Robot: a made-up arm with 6 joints. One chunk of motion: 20 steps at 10 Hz.
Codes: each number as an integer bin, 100 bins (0 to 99) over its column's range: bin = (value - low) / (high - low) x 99, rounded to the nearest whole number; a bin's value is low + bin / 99 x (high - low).
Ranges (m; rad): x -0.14..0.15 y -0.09..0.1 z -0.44..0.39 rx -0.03..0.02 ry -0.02..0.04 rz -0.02..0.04
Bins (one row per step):
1: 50 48 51 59 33 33
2: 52 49 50 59 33 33
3: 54 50 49 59 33 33
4: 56 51 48 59 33 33
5: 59 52 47 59 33 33
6: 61 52 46 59 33 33
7: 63 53 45 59 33 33
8: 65 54 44 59 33 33
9: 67 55 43 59 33 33
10: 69 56 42 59 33 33
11: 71 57 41 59 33 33
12: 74 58 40 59 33 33
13: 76 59 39 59 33 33
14: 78 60 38 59 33 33
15: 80 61 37 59 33 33
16: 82 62 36 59 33 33
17: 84 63 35 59 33 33
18: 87 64 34 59 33 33
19: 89 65 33 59 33 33
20: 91 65 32 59 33 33
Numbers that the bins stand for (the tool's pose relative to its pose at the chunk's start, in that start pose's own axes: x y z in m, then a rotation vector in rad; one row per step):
1: 0.0065 0.0021 -0.0124 -0.0002 0.0000 0.0000
2: 0.0123 0.0040 -0.0208 -0.0002 0.0000 0.0000
3: 0.0182 0.0060 -0.0292 -0.0002 0.0000 0.0000
4: 0.0240 0.0079 -0.0376 -0.0002 0.0000 0.0000
5: 0.0328 0.0098 -0.0460 -0.0002 0.0000 0.0000
6: 0.0387 0.0098 -0.0543 -0.0002 0.0000 0.0000
7: 0.0445 0.0117 -0.0627 -0.0002 0.0000 0.0000
8: 0.0504 0.0136 -0.0711 -0.0002 0.0000 0.0000
9: 0.0563 0.0156 -0.0795 -0.0002 0.0000 0.0000
10: 0.0621 0.0175 -0.0879 -0.0002 0.0000 0.0000
11: 0.0680 0.0194 -0.0963 -0.0002 0.0000 0.0000
12: 0.0768 0.0213 -0.1046 -0.0002 0.0000 0.0000
13: 0.0826 0.0232 -0.1130 -0.0002 0.0000 0.0000
14: 0.0885 0.0252 -0.1214 -0.0002 0.0000 0.0000
15: 0.0943 0.0271 -0.1298 -0.0002 0.0000 0.0000
16: 0.1002 0.0290 -0.1382 -0.0002 0.0000 0.0000
17: 0.1061 0.0309 -0.1466 -0.0002 0.0000 0.0000
18: 0.1148 0.0328 -0.1549 -0.0002 0.0000 0.0000
19: 0.1207 0.0347 -0.1633 -0.0002 0.0000 0.0000
20: 0.1266 0.0347 -0.1717 -0.0002 0.0000 0.0000

